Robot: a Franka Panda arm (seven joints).
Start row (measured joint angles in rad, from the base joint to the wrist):
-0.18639, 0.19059, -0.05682, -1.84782, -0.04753, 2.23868, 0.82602
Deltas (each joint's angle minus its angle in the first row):
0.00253, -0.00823, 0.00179, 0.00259, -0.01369, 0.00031, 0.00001
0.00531, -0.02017, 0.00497, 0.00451, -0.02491, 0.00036, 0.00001
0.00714, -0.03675, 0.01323, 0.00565, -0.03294, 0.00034, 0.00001
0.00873, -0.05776, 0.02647, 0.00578, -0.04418, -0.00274, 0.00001
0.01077, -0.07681, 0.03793, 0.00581, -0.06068, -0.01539, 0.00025
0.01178, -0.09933, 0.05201, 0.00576, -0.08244, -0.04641, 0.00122
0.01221, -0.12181, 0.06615, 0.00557, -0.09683, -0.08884, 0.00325
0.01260, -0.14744, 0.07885, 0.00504, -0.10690, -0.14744, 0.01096
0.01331, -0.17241, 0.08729, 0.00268, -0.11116, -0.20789, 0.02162
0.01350, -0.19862, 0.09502, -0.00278, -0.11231, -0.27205, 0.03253
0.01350, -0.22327, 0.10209, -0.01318, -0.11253, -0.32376, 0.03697
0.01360, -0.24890, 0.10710, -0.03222, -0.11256, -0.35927, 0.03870
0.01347, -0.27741, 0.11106, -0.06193, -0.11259, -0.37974, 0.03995
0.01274, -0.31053, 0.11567, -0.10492, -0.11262, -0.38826, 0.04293
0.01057, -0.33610, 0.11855, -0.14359, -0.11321, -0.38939, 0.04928
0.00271, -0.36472, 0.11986, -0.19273, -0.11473, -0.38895, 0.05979
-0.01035, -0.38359, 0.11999, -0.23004, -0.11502, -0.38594, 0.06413
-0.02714, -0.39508, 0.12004, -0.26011, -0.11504, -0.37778, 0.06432
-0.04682, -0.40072, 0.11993, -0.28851, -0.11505, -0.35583, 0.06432
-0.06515, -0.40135, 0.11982, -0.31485, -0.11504, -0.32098, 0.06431
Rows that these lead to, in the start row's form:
-0.18386, 0.18236, -0.05503, -1.84523, -0.06122, 2.23899, 0.82603
-0.18108, 0.17042, -0.05185, -1.84331, -0.07244, 2.23904, 0.82603
-0.17925, 0.15384, -0.04359, -1.84217, -0.08047, 2.23902, 0.82603
-0.17766, 0.13283, -0.03035, -1.84204, -0.09171, 2.23594, 0.82603
-0.17562, 0.11378, -0.01889, -1.84201, -0.10821, 2.22329, 0.82627
-0.17461, 0.09126, -0.00481, -1.84206, -0.12997, 2.19227, 0.82724
-0.17418, 0.06878, 0.00933, -1.84225, -0.14436, 2.14984, 0.82927
-0.17379, 0.04315, 0.02203, -1.84278, -0.15443, 2.09124, 0.83698
-0.17308, 0.01818, 0.03047, -1.84514, -0.15869, 2.03079, 0.84764
-0.17289, -0.00803, 0.03820, -1.85060, -0.15984, 1.96663, 0.85855
-0.17289, -0.03268, 0.04527, -1.86100, -0.16006, 1.91492, 0.86299
-0.17279, -0.05831, 0.05028, -1.88004, -0.16009, 1.87941, 0.86472
-0.17292, -0.08682, 0.05424, -1.90975, -0.16012, 1.85894, 0.86597
-0.17365, -0.11994, 0.05885, -1.95274, -0.16015, 1.85042, 0.86895
-0.17582, -0.14551, 0.06173, -1.99141, -0.16074, 1.84929, 0.87530
-0.18368, -0.17413, 0.06304, -2.04055, -0.16226, 1.84973, 0.88581
-0.19674, -0.19300, 0.06317, -2.07786, -0.16255, 1.85274, 0.89015
-0.21353, -0.20449, 0.06322, -2.10793, -0.16257, 1.86090, 0.89034
-0.23321, -0.21013, 0.06311, -2.13633, -0.16258, 1.88285, 0.89034
-0.25154, -0.21076, 0.06300, -2.16267, -0.16257, 1.91770, 0.89033

